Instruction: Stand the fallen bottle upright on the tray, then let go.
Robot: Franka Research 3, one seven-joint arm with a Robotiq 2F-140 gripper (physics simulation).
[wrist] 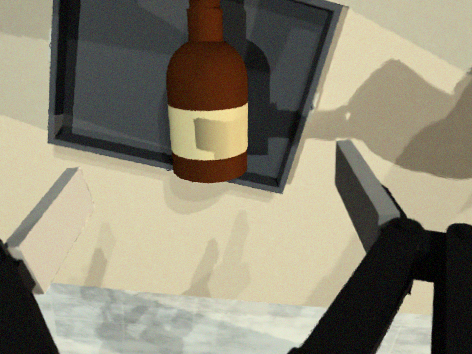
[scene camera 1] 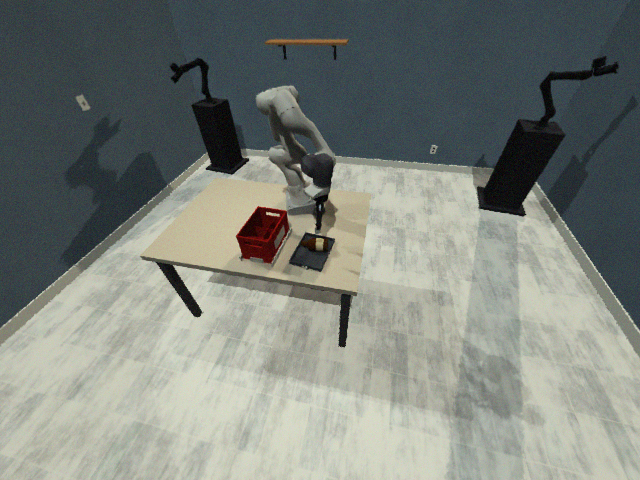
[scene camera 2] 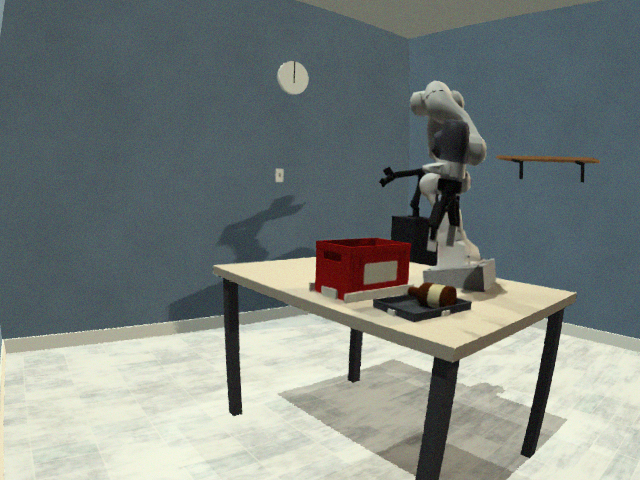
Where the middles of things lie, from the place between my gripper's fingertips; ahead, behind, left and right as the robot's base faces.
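There is the brown bottle [scene camera 2: 433, 295], which sits 15 cm below my hand, 1 cm ahead of it and 2 cm to the right of it.
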